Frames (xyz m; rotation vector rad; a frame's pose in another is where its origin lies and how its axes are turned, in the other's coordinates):
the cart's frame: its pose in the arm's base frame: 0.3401 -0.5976 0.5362 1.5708 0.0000 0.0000
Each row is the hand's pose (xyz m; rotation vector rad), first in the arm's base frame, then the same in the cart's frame.
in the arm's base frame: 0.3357 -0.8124 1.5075 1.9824 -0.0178 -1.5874
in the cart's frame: -0.0044 0.9713 0.2148 0.6974 -0.9375 -0.9167
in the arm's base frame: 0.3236 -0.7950 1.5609 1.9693 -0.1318 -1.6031
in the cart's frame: -0.0165 1.0247 0.1974 0.6925 -1.0144 -0.8603
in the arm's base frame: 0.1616 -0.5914 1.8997 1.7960 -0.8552 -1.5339
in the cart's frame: -0.1785 1.3635 -0.0062 0.5832 -1.4246 -0.4047
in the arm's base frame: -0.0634 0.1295 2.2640 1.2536 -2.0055 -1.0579
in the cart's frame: -0.4035 1.7278 -0.7271 0.3282 -1.9277 0.5963
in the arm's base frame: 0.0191 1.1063 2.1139 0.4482 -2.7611 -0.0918
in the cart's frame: -0.3210 1.5777 -1.7039 -0.0249 -1.9517 1.8261
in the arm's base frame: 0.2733 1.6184 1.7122 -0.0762 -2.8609 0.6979
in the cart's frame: -0.0668 1.1760 -2.2160 -0.2658 -1.5727 2.5876
